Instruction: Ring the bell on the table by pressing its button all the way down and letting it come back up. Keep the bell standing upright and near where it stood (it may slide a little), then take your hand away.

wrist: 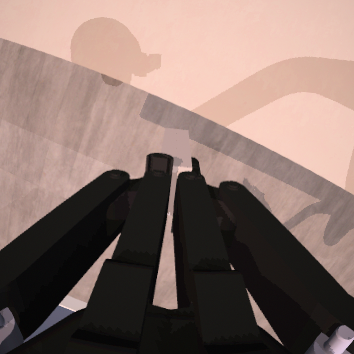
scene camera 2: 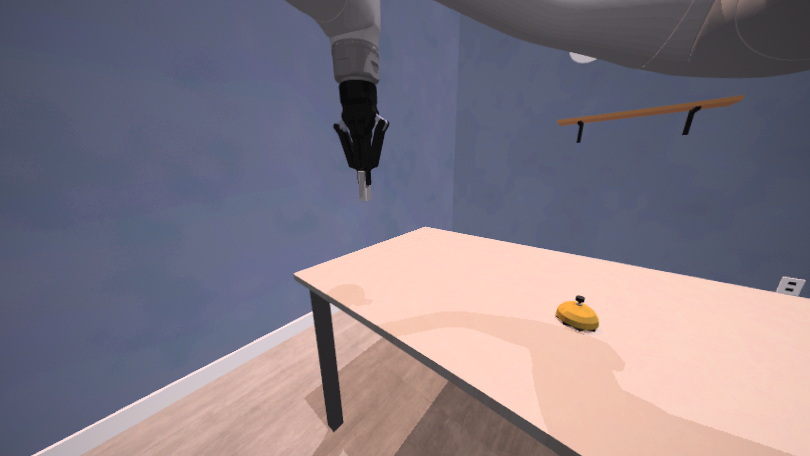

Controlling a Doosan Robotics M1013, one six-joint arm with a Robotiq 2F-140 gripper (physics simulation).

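Places are measured from the arm's base along level axes (x ahead, y left, z up), in centimetres.
Pixels of known places: gripper, fingertip midpoint: (wrist: pixel 174 147) (scene camera 2: pixel 365 199).
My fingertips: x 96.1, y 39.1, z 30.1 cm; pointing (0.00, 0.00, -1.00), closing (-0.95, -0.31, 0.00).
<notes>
Ahead of a thing's pixels: the offset from my fingertips to its top centre. Level surfaces: height alone.
A yellow dome bell {dx -40.8, dy -30.4, dz -24.1 cm} (scene camera 2: pixel 577 316) stands upright on the table {dz -30.7 cm} (scene camera 2: pixel 481 266) in the scene view, with its dark button {dx -40.8, dy -30.4, dz -24.1 cm} (scene camera 2: pixel 579 298) raised on top. The bell does not show in the wrist view. My gripper (scene camera 2: pixel 365 189) (wrist: pixel 174 147) is shut and points down, with its pale fingertips together and nothing between them. In the scene view it hangs well above table height, far to the left of the bell and apart from it. The wrist view shows floor and the table's edge below the fingers.
The table's edge crosses the wrist view diagonally. The arm's shadow falls across the table, close to the bell. A blue wall stands behind the gripper, and a wooden shelf (scene camera 2: pixel 651 111) is mounted on the back wall. The arm's large upper link spans the scene view's top right.
</notes>
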